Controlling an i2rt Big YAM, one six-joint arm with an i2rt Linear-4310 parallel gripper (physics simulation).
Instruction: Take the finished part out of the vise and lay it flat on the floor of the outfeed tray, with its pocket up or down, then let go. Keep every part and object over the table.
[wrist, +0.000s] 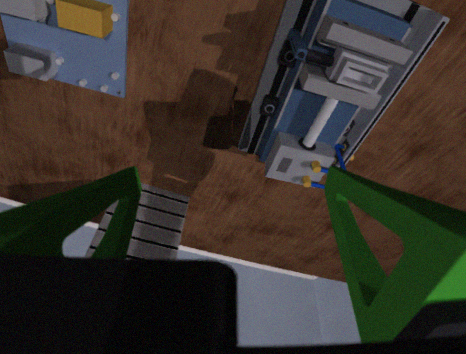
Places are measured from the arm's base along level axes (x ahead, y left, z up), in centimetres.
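Pixels of known places: gripper, fingertip midpoint: (232, 177).
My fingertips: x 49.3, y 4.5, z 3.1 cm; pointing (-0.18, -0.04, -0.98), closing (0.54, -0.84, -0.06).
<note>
Ahead of a thing's pixels: the offset from my fingertips to its top centre. "pt": to the spot under its first point.
The finished part @[dx +4.5, dy -12.9, dz -19.3 cm] (362, 64), a light grey block with a rectangular pocket facing the camera, sits between the two pale jaws of the vise @[pt dx -9.9, dy -17.6, dz -21.2 cm] (302, 162) at the upper right. The vise stands tilted in the view. My gripper (232, 177) is open and empty, its green fingers wide apart. It is below and left of the part in the view, with the right fingertip overlapping the vise's near end. No outfeed tray can be made out in this view.
A blue fixture plate @[dx -15.9, dy +21.9, dz -29.9 cm] (90, 60) with a yellow block @[dx -10.8, dy +18.6, dz -26.4 cm] (85, 17), grey pieces and pale pins is at the upper left. A grey slatted piece (159, 220) lies by the left finger at the table's edge. A dark-blue clamp arm (298, 52) reaches beside the part.
</note>
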